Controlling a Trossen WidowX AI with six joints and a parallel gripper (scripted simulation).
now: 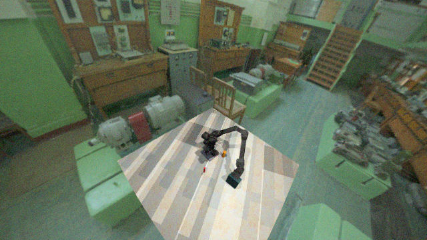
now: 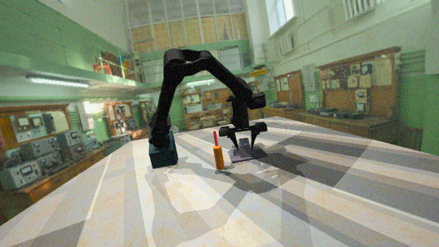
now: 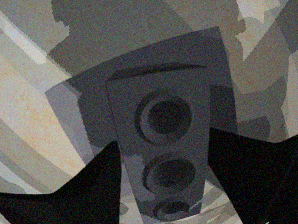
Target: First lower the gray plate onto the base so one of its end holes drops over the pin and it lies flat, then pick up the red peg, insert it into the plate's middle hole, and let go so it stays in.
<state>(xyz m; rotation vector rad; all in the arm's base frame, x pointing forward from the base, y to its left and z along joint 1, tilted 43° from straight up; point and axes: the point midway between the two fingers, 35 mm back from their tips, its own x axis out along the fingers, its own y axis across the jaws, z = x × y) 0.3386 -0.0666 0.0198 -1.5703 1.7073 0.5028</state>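
Right now the gray plate is 3 cm above my gripper tip. Round my gripper tip: red peg (10 cm behind, 18 cm to the left, 2 cm above); then orange cylinder (12 cm behind, 8 cm to the right, 2 cm above); then dark base (1 cm to the left, 1 cm below).
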